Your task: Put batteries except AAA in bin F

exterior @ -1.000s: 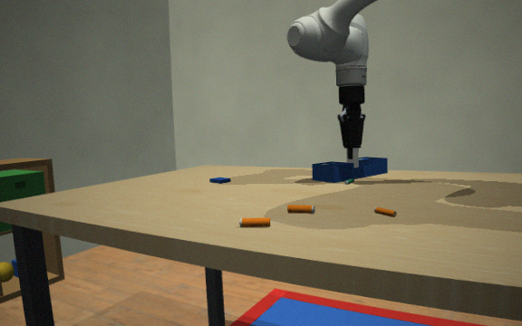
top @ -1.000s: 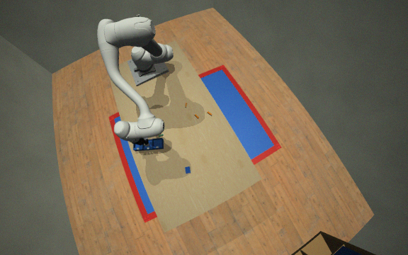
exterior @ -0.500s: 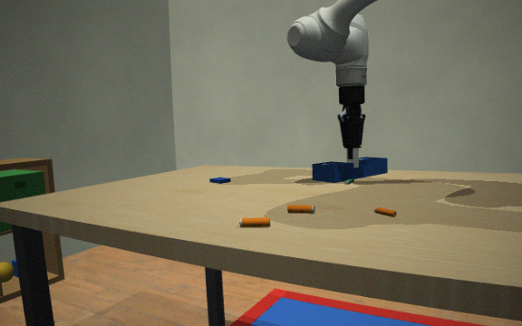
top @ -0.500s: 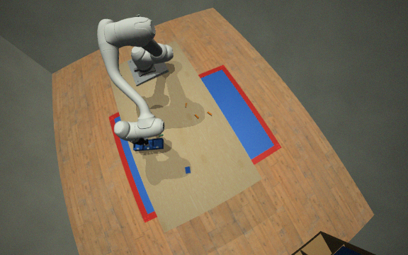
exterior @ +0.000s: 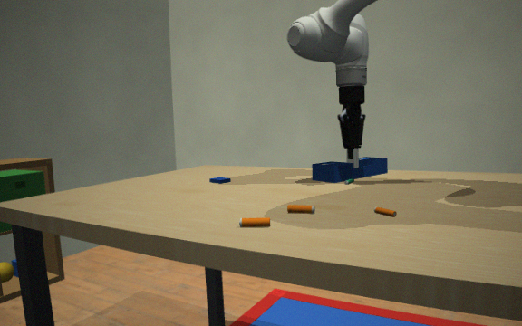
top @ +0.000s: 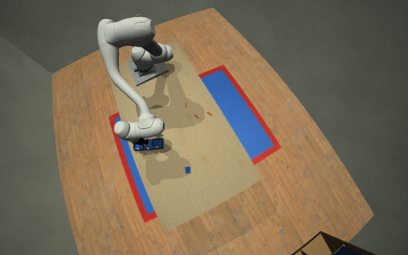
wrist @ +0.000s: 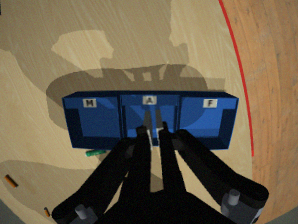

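Now: the joined blue bins 30 mm below my hand and 10 mm to the left of it. The rest, counted from my hand: small green battery 130 mm to the left, 50 mm below, 50 mm behind; small flat blue block 290 mm ahead, 270 mm to the left, 50 mm below.
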